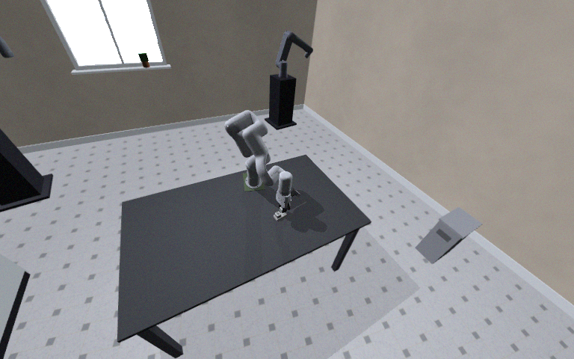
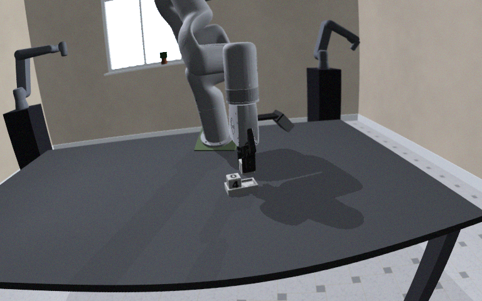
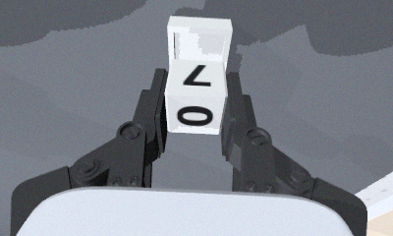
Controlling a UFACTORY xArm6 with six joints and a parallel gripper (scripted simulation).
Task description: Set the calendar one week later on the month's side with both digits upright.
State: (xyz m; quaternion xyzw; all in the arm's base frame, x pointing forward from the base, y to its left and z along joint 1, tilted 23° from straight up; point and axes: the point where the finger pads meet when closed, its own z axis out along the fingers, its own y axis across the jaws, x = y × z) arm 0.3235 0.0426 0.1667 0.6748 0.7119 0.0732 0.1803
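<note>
Right now my hand is 20 mm to the left of the white calendar tray and 70 mm above it.
</note>
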